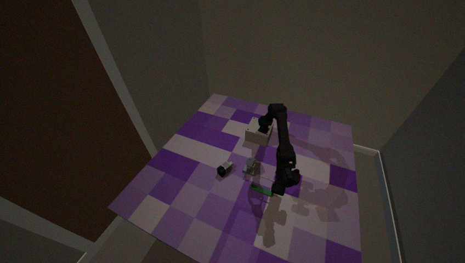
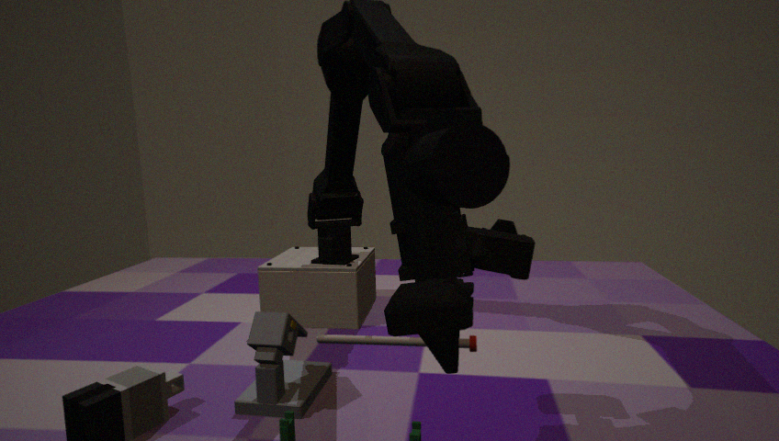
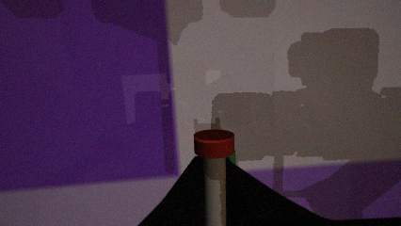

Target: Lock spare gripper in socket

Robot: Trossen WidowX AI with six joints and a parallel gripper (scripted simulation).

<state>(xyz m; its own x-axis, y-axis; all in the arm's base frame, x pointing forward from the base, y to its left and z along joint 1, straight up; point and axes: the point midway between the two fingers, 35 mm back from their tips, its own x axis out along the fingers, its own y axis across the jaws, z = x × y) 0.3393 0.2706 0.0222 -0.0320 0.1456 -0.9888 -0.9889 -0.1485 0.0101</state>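
My gripper tip is 30 mm short of the green rack, 90 mm to the left of it and 70 mm above it. Also, from my gripper tip: grey mount 60 mm behind, 220 mm to the right, 40 mm below; spare gripper 30 mm ahead, 350 mm to the right, 60 mm below.
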